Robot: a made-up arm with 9 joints.
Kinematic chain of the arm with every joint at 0, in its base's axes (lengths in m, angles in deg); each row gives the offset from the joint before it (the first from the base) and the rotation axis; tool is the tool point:
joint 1: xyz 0 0 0.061 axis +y
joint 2: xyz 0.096 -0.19 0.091 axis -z
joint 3: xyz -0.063 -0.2 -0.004 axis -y
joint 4: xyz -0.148 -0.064 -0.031 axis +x
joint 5: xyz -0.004 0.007 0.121 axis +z
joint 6: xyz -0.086 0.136 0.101 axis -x
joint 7: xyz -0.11 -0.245 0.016 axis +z
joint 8: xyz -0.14 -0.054 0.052 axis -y
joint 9: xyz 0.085 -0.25 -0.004 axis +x
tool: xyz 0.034 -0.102 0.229
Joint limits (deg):
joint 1: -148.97..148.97
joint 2: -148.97..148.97
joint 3: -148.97..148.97
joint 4: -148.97..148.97
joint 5: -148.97..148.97
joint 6: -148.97..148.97
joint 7: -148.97..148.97
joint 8: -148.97..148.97
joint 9: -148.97..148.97
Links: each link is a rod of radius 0.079 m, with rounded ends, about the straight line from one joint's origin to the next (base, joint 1, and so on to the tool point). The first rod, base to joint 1, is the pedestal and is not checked.
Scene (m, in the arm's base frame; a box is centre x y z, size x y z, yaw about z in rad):
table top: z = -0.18
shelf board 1: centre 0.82 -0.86 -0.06 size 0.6 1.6 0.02 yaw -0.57
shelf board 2: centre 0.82 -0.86 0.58 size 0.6 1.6 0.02 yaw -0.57
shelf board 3: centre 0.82 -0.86 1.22 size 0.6 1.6 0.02 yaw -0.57
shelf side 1: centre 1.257 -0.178 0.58 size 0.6 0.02 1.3 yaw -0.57
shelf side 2: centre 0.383 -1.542 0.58 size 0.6 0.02 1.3 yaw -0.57
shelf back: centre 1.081 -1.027 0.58 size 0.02 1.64 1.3 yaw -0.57
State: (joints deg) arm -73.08 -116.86 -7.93 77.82 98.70 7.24 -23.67 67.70 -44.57
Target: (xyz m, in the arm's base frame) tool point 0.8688 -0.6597 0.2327
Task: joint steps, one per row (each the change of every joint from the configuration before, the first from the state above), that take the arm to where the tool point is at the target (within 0.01 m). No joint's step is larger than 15 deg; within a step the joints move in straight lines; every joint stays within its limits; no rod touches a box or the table.
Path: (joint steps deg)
1: -2.72 6.69 -4.91 13.71 -1.47 -11.69 2.34 0.14 -6.76
2: -2.71 6.68 -4.91 13.71 -1.46 -11.69 2.33 0.14 -6.75
3: -2.72 6.69 -4.91 13.71 -1.47 -11.69 2.34 0.14 -6.76
4: -2.72 6.69 -4.91 13.72 -1.47 -11.68 2.34 0.14 -6.76
5: 8.73 0.50 1.70 -7.55 -2.08 12.19 -4.63 2.15 7.38
6: 8.73 0.51 1.70 -7.54 -2.09 12.20 -4.62 2.14 7.39
7: 8.72 0.50 1.70 -7.55 -2.09 12.20 -4.62 2.15 7.38
8: 8.73 0.50 1.70 -7.54 -2.09 12.20 -4.63 2.15 7.39

